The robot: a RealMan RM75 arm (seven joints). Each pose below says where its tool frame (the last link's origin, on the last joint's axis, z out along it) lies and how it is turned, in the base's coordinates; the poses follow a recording.
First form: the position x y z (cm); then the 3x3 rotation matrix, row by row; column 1 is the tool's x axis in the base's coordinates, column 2 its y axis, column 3 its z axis. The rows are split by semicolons.
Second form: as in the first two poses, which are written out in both.
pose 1, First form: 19.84, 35.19, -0.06; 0.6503, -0.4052, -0.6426; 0.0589, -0.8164, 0.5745; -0.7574, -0.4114, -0.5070
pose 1, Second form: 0.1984, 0.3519, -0.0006; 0.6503, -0.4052, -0.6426; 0.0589, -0.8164, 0.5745; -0.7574, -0.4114, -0.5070
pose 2, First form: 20.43, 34.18, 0.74; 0.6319, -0.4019, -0.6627; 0.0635, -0.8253, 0.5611; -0.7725, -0.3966, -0.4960
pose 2, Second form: 0.2043, 0.3418, 0.0074; 0.6319, -0.4019, -0.6627; 0.0635, -0.8253, 0.5611; -0.7725, -0.3966, -0.4960
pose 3, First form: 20.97, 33.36, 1.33; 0.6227, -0.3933, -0.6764; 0.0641, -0.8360, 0.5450; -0.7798, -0.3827, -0.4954
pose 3, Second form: 0.2097, 0.3336, 0.0133; 0.6227, -0.3933, -0.6764; 0.0641, -0.8360, 0.5450; -0.7798, -0.3827, -0.4954
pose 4, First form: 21.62, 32.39, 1.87; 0.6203, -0.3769, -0.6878; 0.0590, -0.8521, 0.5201; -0.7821, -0.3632, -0.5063
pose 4, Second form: 0.2162, 0.3239, 0.0187; 0.6203, -0.3769, -0.6878; 0.0590, -0.8521, 0.5201; -0.7821, -0.3632, -0.5063
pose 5, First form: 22.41, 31.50, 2.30; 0.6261, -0.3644, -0.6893; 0.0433, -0.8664, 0.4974; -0.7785, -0.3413, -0.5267
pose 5, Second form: 0.2241, 0.3150, 0.0230; 0.6261, -0.3644, -0.6893; 0.0433, -0.8664, 0.4974; -0.7785, -0.3413, -0.5267
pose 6, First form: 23.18, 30.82, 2.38; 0.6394, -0.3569, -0.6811; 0.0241, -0.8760, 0.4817; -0.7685, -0.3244, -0.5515
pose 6, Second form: 0.2318, 0.3082, 0.0238; 0.6394, -0.3569, -0.6811; 0.0241, -0.8760, 0.4817; -0.7685, -0.3244, -0.5515
